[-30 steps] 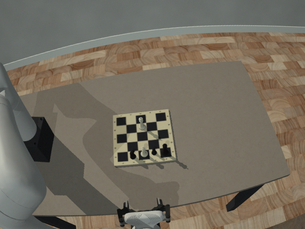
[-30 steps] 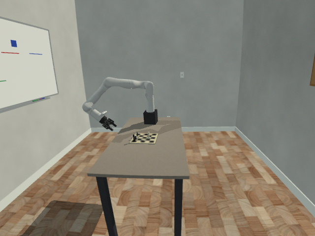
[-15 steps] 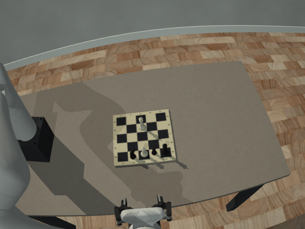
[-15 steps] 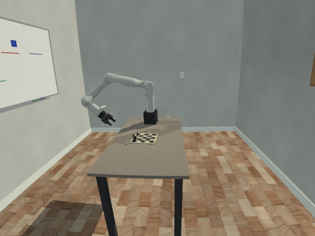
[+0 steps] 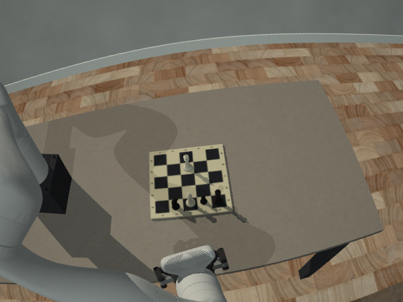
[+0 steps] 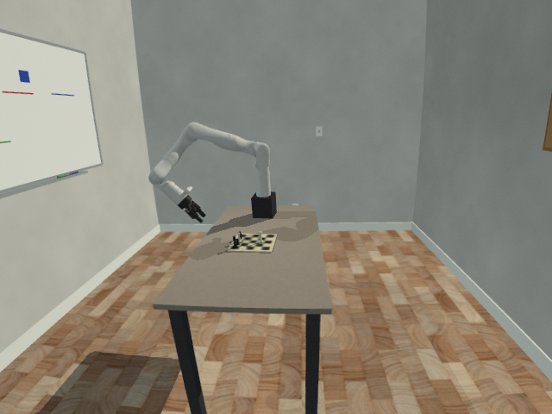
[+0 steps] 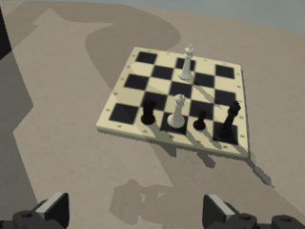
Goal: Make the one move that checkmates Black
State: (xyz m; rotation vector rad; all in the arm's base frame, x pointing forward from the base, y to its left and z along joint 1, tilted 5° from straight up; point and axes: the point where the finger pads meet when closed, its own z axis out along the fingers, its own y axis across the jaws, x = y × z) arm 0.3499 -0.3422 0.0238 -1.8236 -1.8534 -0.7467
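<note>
My gripper is now 18 cm to the right of the white pawn, 10 cm above it and 6 cm short of it. From my hand the other things lie so: black pawn (17 cm to the left, 11 cm below, 9 cm ahead); tall black piece (16 cm to the left, 13 cm ahead, 9 cm below); chessboard (25 cm to the left, 12 cm below, 7 cm ahead).
</note>
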